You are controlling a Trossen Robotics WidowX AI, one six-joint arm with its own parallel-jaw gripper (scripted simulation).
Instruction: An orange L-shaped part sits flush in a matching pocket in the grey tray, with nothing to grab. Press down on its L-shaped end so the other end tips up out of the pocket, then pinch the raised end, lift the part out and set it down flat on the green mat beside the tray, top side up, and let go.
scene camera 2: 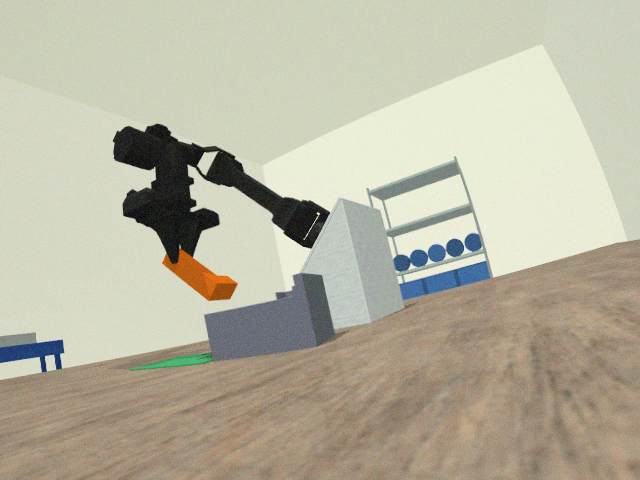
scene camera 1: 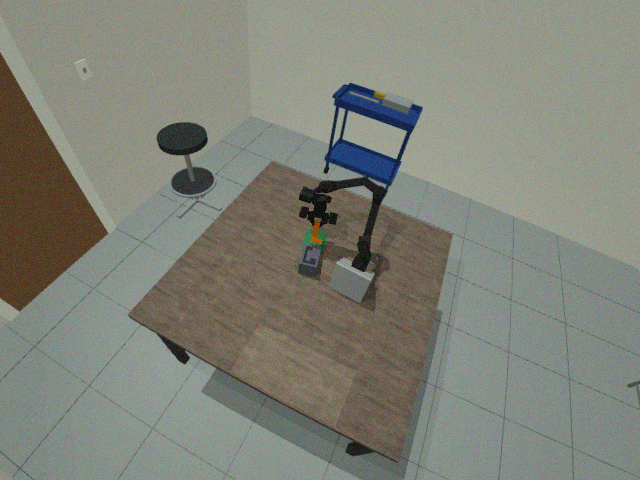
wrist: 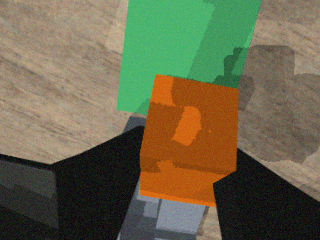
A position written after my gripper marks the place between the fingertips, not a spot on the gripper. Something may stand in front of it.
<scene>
My gripper (scene camera 2: 181, 264) carries an orange L-shaped part (scene camera 2: 211, 287). I also see a green mat (wrist: 212, 49).
The orange L-shaped part is seen too in the wrist view (wrist: 189, 141). My gripper is seen too in the wrist view (wrist: 181, 143).
</scene>
